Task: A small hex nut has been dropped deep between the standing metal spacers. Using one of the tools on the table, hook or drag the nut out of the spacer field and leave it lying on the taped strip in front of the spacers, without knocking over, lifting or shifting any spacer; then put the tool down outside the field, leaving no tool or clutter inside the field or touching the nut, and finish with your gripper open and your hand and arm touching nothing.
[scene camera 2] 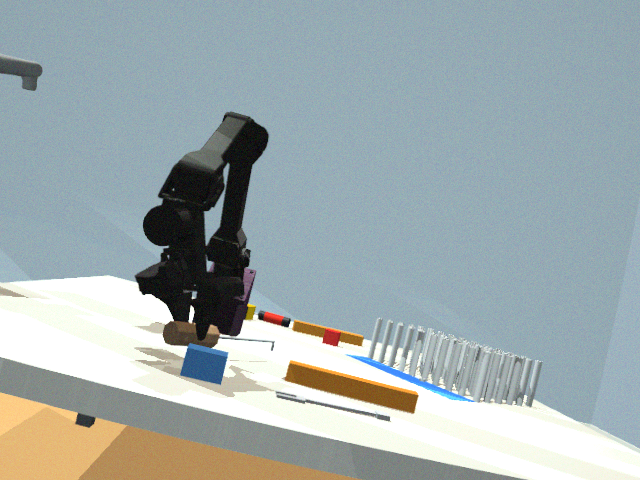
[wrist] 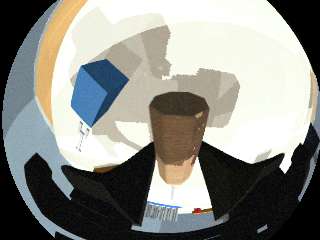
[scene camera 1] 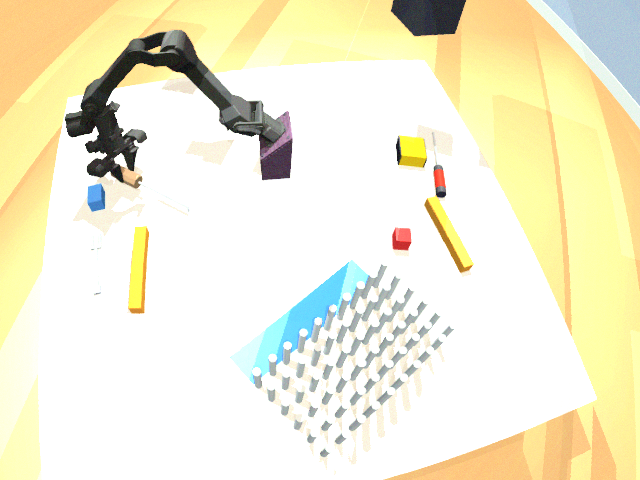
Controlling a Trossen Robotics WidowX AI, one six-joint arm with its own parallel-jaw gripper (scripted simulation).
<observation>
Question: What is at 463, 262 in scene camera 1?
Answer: A bar.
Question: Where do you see a bar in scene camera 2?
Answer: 399, 398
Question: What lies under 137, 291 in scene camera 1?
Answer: A bar.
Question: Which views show my gripper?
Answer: Scene camera 2, the wrist view and scene camera 1: all of them.
</observation>
